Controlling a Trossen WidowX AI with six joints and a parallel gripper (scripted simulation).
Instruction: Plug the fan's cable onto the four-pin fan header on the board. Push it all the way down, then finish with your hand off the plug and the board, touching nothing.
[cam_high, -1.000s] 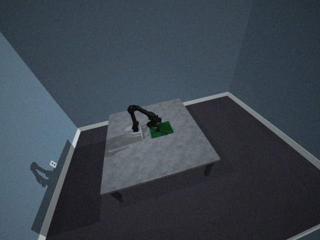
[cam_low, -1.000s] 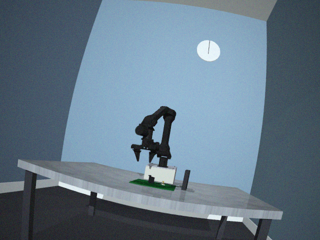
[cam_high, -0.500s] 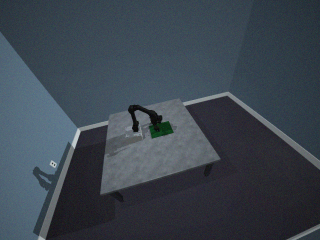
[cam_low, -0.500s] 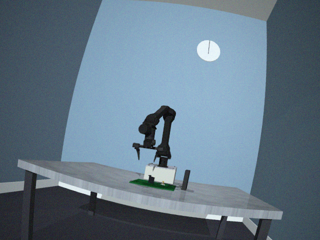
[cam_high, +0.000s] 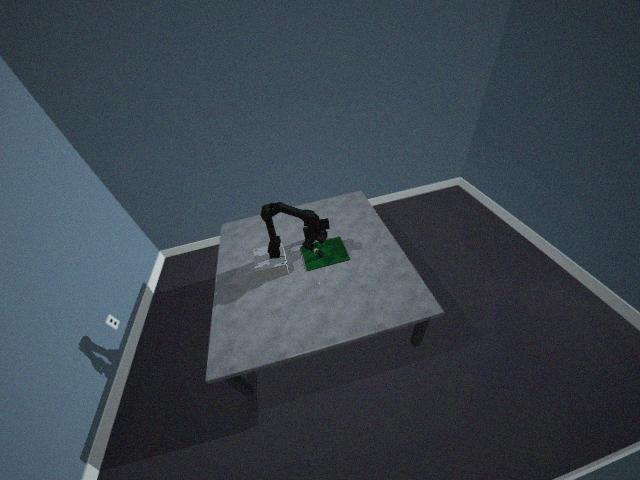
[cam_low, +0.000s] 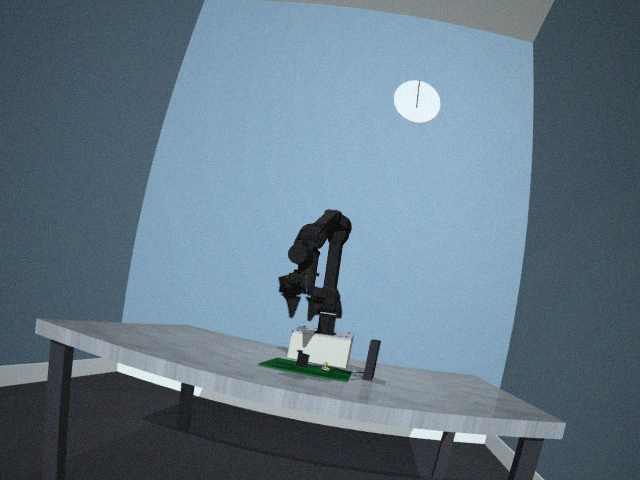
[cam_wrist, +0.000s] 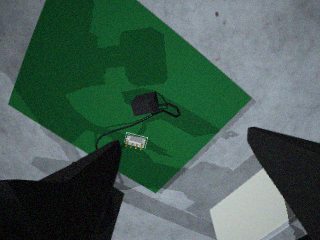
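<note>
My gripper tip is now 120 mm above the black fan plug, 40 mm to the right of it and 20 mm short of it. Also, from my gripper tip: board (160 mm below, 70 mm to the left, 40 mm ahead); then square black fan (230 mm to the left, 80 mm below, 30 mm behind).
</note>
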